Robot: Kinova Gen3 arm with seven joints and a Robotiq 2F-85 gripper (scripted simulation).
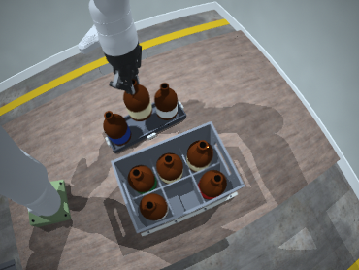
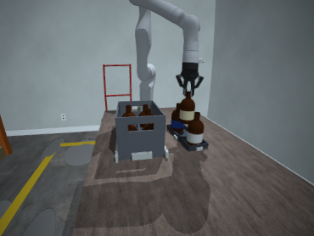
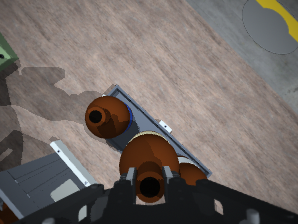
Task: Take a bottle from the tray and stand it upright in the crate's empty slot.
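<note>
My hand is 70 mm above the cream-label bottle. Round my hand: tray: 220 mm below; blue-label bottle: 150 mm below, 90 mm behind, 10 mm to the left; white-label bottle: 150 mm below, 90 mm ahead, 10 mm to the right.
</note>
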